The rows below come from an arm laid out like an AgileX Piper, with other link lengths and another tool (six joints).
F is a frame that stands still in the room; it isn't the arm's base.
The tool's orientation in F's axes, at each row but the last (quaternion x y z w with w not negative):
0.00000, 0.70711, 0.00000, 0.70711
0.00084, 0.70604, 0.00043, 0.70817
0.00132, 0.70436, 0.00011, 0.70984
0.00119, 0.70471, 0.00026, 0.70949
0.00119, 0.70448, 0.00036, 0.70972
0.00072, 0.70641, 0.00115, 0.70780
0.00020, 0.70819, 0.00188, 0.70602
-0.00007, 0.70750, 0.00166, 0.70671
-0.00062, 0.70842, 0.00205, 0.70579
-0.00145, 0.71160, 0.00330, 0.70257
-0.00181, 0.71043, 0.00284, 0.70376
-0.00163, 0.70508, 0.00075, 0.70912
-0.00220, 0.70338, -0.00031, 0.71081
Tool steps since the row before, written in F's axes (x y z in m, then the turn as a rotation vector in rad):
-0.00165, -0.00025, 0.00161, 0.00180, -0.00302, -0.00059
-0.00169, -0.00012, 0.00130, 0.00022, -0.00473, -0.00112
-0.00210, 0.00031, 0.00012, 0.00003, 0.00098, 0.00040
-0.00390, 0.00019, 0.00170, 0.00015, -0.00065, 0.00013
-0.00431, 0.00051, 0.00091, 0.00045, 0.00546, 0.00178
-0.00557, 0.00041, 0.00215, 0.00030, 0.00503, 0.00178
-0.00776, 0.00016, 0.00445, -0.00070, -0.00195, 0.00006
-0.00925, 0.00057, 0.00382, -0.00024, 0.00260, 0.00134
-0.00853, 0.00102, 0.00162, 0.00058, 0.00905, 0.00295
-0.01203, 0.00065, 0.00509, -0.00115, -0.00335, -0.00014
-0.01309, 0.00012, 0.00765, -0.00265, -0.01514, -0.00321
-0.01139, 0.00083, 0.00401, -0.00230, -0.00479, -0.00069
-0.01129, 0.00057, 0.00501, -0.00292, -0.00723, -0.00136
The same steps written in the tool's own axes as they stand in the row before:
-0.00161, -0.00025, -0.00165, 0.00059, -0.00302, 0.00180
-0.00131, -0.00012, -0.00169, 0.00111, -0.00473, 0.00022
-0.00014, 0.00031, -0.00210, -0.00040, 0.00098, 0.00003
-0.00173, 0.00019, -0.00389, -0.00013, -0.00065, 0.00015
-0.00094, 0.00051, -0.00430, -0.00176, 0.00546, 0.00046
-0.00216, 0.00042, -0.00557, -0.00177, 0.00503, 0.00031
-0.00443, 0.00019, -0.00777, -0.00006, -0.00195, -0.00070
-0.00381, 0.00060, -0.00925, -0.00133, 0.00260, -0.00024
-0.00159, 0.00106, -0.00853, -0.00293, 0.00905, 0.00060
-0.00493, 0.00074, -0.01209, 0.00015, -0.00334, -0.00117
-0.00753, 0.00022, -0.01316, 0.00321, -0.01513, -0.00272
-0.00408, 0.00086, -0.01136, 0.00068, -0.00478, -0.00232
-0.00513, 0.00058, -0.01124, 0.00135, -0.00722, -0.00295

